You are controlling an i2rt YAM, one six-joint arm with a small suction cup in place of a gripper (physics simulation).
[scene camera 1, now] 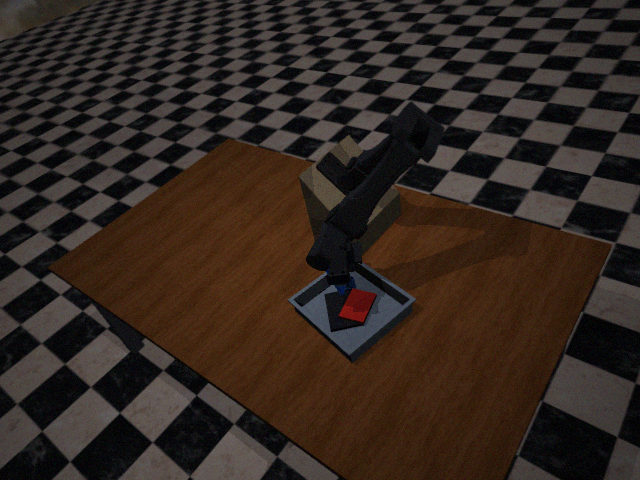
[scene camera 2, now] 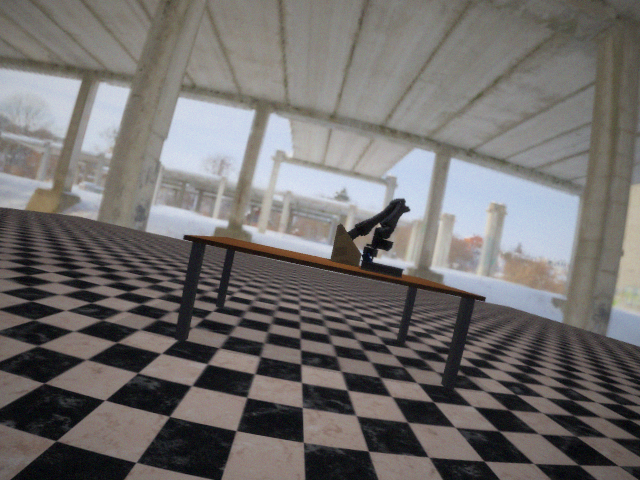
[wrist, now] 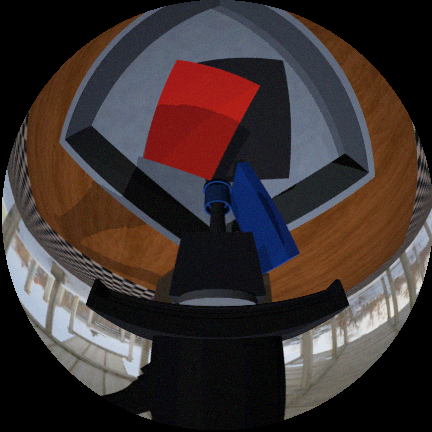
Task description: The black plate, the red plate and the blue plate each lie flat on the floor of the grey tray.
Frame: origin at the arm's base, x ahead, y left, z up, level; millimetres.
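Where they show: hand, tool point: (scene camera 1: 351,286) (wrist: 217,190); arm's base, link origin: (scene camera 1: 347,183) (scene camera 2: 348,237).
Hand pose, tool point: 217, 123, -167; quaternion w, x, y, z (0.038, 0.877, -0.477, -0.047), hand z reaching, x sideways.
Things, the pixels of their top centre, and the offset from my tool point, as dx, dy, dz. Level surfaces: height alone.
- grey tray, top centre: (wrist: 211,116) (scene camera 1: 349,299) (scene camera 2: 381,264) +69, +46, +43
- black plate, top centre: (wrist: 243,119) (scene camera 1: 343,308) +77, +24, +6
- red plate, top centre: (wrist: 193,118) (scene camera 1: 357,304) +57, +58, +15
- blue plate, top centre: (wrist: 262,270) (scene camera 1: 333,264) +19, -29, +93
- wooden table, surface height: dz -7
The grey tray (scene camera 1: 356,351) (scene camera 2: 383,269) (wrist: 123,109) sits on the wooden table near the arm's base. The black plate (scene camera 1: 336,316) (wrist: 271,120) lies flat on the tray floor. The red plate (scene camera 1: 357,305) (wrist: 197,116) rests partly on top of it. My suction cup (wrist: 217,197) hangs over the tray's near corner. It holds the blue plate (wrist: 257,219) (scene camera 1: 345,287) (scene camera 2: 369,252), which stands tilted on edge against the cup's side, above the tray wall. In scene camera 1 the arm hides most of the blue plate.
The tan base block (scene camera 1: 323,193) (scene camera 2: 343,248) of the arm stands just behind the tray. The wooden table (scene camera 1: 207,248) (scene camera 2: 269,252) stretches wide to the left and front. A checkered floor lies around it.
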